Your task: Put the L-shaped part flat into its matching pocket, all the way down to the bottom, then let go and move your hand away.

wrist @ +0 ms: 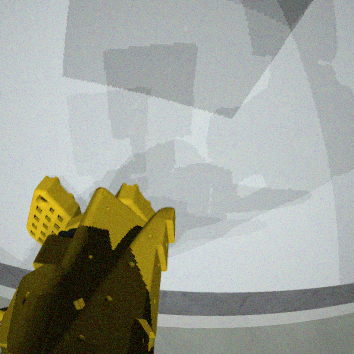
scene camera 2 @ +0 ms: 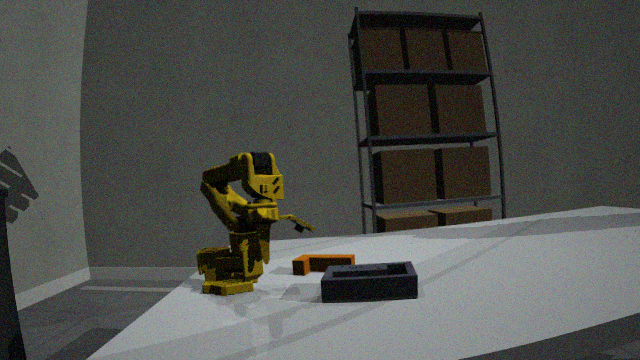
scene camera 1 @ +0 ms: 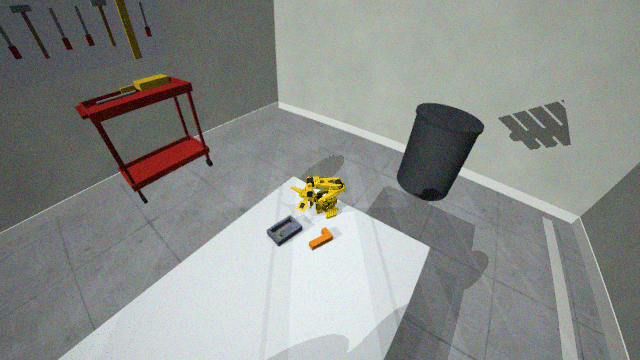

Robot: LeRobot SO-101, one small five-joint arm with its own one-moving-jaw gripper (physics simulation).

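Where they show: end effector, tool point: (wrist: 174,220) (scene camera 2: 266,261) (scene camera 1: 309,207); arm's base, origin of the base link: (wrist: 94,207) (scene camera 2: 241,286) (scene camera 1: 324,213).
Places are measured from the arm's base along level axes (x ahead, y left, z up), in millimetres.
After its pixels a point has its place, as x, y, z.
Note:
The orange L-shaped part (scene camera 1: 321,238) {156, 88, 30} (scene camera 2: 321,262) {148, 76, 20} lies flat on the white table (scene camera 1: 223,304) {615, -36, 0} (scene camera 2: 492,277) {426, -94, 0}, close beside the dark grey tray (scene camera 1: 283,230) {231, -73, 36} (scene camera 2: 368,283) {208, -124, 29} that holds the pocket. The pocket is empty. My yellow arm (scene camera 1: 324,192) {-6, -16, 133} (scene camera 2: 241,210) {12, 6, 137} is folded over its base at the table's far end. My gripper (scene camera 1: 298,198) (scene camera 2: 286,241) is fully open and empty, held above the table, short of both the part and the tray. In the wrist view only the fixed jaw (wrist: 154,239) {63, -50, 70} shows, over bare table (wrist: 263,246) {-34, -139, 0}. The part and the tray are out of that view.
A red cart (scene camera 1: 133,96) stands on the floor at the left under wall-hung tools (scene camera 1: 127,26). A dark bin (scene camera 1: 436,152) stands by the far wall. A shelf rack (scene camera 2: 416,20) with brown boxes stands behind the table.

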